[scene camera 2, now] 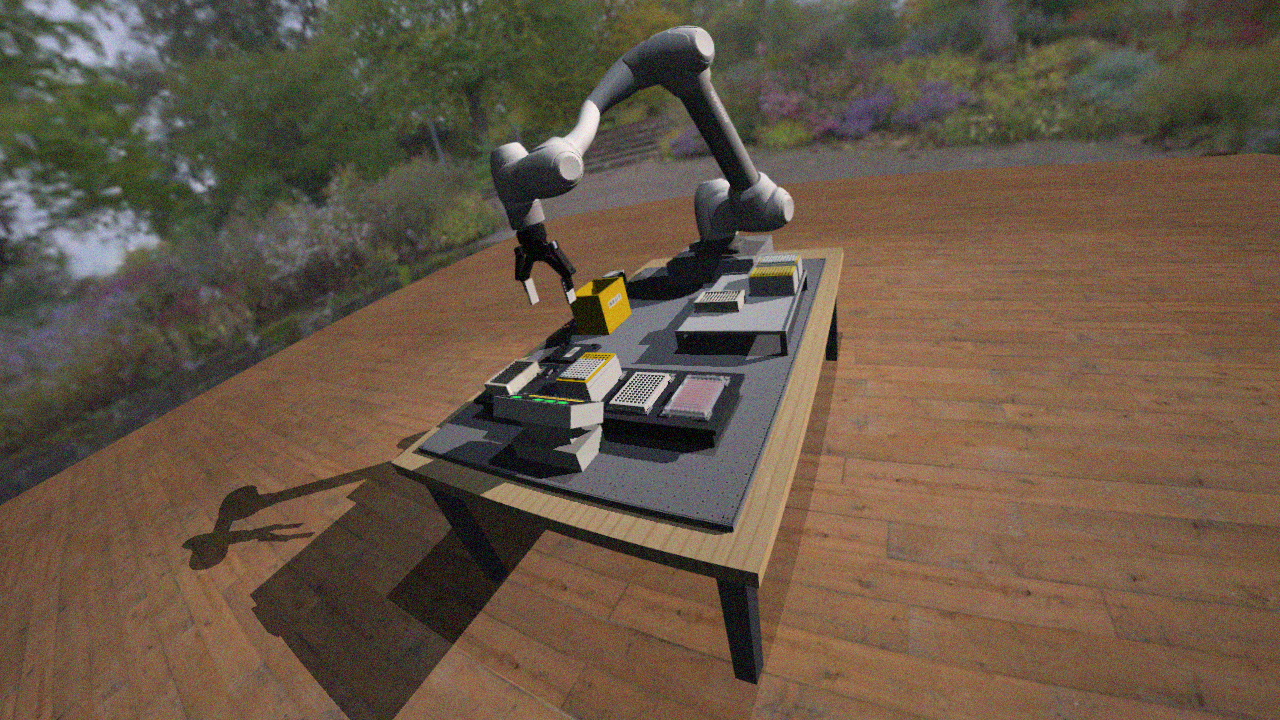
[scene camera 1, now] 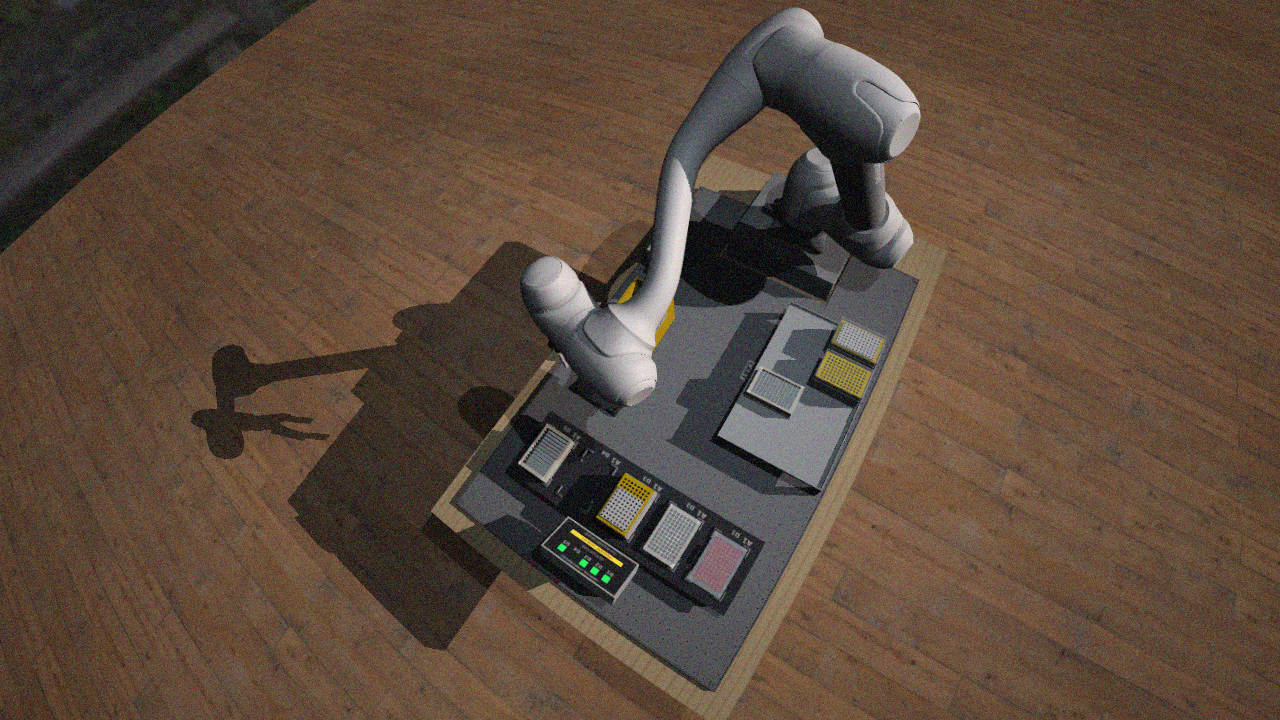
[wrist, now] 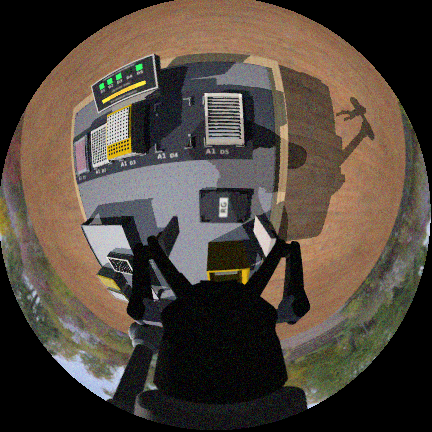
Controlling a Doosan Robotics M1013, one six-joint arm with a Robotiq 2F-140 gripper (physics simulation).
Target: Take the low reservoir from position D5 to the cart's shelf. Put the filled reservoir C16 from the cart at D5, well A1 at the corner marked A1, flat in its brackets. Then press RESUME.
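Places are measured from the arm's base along level axes (x ahead, y left, z up), in millimetres.
Where they show: gripper, fingertip midpoint: (scene camera 2: 552,302) (wrist: 216,223); arm's base, origin of the base link: (scene camera 2: 721,248) (scene camera 1: 802,224).
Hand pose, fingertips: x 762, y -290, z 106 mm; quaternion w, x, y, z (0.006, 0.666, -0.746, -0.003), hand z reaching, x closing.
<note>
Things, the pixels of their top centre, and the offset from my fingertips. "spot": a spot on its surface instead.
- low reservoir, middle of its top: (wrist: 223,115) (scene camera 1: 545,451) (scene camera 2: 511,372) dy -43, dx +199, dz -103 mm
- pale reservoir, middle of its top: (scene camera 1: 775,389) (scene camera 2: 719,295) (wrist: 119,265) dy +405, dx -200, dz -94 mm
- cart's grey shelf, surface spot: (scene camera 1: 751,431) spot: dy +391, dx -82, dz -126 mm
- panel, surface spot: (scene camera 2: 547,410) spot: dy +232, dx +414, dz -54 mm
- yellow bin, middle of its top: (scene camera 1: 639,306) (wrist: 227,286) (scene camera 2: 595,286) dy -9, dx -250, dz -50 mm
- black block labelled RG, middle of its top: (scene camera 1: 604,386) (wrist: 223,207) (scene camera 2: 571,350) dy -19, dx -42, dz -171 mm
- white plate, middle of its top: (scene camera 2: 640,388) (scene camera 1: 671,535) (wrist: 98,145) dy +327, dx +232, dz -120 mm
- pink plate, middle of its top: (scene camera 2: 695,392) (scene camera 1: 718,564) (wrist: 78,155) dy +451, dx +244, dz -120 mm
The low reservoir (scene camera 1: 546,453) (scene camera 2: 512,377) (wrist: 224,119), a pale tray with parallel slots, lies at position D5, its A1 label at the near-right corner region of the deck strip. A pale reservoir (scene camera 1: 776,391) (scene camera 2: 719,300) (wrist: 120,263) lies on the cart's grey shelf (scene camera 1: 751,431) (wrist: 101,236); its C16 label is not readable. My gripper (scene camera 2: 550,293) (wrist: 216,223) is open and empty, high above the table's side edge near the yellow bin; the arm hides most of it in scene camera 1. The panel (scene camera 1: 590,557) (scene camera 2: 547,410) (wrist: 126,82) shows green squares and a yellow bar; RESUME is not readable.
A yellow bin (scene camera 1: 664,322) (scene camera 2: 601,305) (wrist: 228,255) and a black block labelled RG (wrist: 210,205) stand beside the deck. D4 has bare brackets. D3 bears a yellow rack (scene camera 1: 626,504) (scene camera 2: 588,374), D2 a white plate (scene camera 1: 673,534), D1 a pink plate (scene camera 1: 717,564). The cart also bears a yellow rack (scene camera 1: 843,374).
</note>
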